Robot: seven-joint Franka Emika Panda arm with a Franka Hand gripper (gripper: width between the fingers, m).
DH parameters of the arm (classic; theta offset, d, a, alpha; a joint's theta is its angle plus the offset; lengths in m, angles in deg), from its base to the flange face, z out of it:
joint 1: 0 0.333 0 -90
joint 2: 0 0 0 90
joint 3: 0 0.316 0.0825 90
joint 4: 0 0 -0.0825 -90
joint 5: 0 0.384 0 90
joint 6: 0 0 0.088 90
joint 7: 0 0.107 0 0
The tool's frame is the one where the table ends.
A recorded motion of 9 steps. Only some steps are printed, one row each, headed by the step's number.
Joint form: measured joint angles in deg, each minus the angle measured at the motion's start. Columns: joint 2, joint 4, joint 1, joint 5, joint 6, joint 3, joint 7.
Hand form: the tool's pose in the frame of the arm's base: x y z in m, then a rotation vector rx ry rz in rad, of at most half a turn. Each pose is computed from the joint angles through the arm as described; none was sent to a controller.
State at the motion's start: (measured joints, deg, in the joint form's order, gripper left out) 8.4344 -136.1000 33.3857 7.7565 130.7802 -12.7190 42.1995
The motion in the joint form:
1: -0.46 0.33 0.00 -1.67 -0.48 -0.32 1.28
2: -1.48 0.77 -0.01 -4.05 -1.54 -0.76 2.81
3: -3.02 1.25 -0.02 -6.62 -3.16 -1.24 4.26
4: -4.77 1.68 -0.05 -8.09 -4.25 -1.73 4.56
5: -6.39 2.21 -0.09 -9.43 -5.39 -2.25 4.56
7: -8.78 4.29 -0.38 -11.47 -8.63 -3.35 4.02
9: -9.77 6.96 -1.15 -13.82 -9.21 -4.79 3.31
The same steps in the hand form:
1: 0.4499 0.1680 0.2509 2.9492 -0.7270 -0.3306
2: 0.4532 0.1646 0.2609 2.9324 -0.7275 -0.3000
3: 0.4561 0.1605 0.2749 2.9155 -0.7250 -0.2687
4: 0.4594 0.1565 0.2910 2.9197 -0.7201 -0.2366
5: 0.4627 0.1520 0.3066 2.9242 -0.7122 -0.2072
7: 0.4720 0.1408 0.3372 2.9255 -0.7035 -0.1693
9: 0.4898 0.1236 0.3643 2.9311 -0.7117 -0.0825

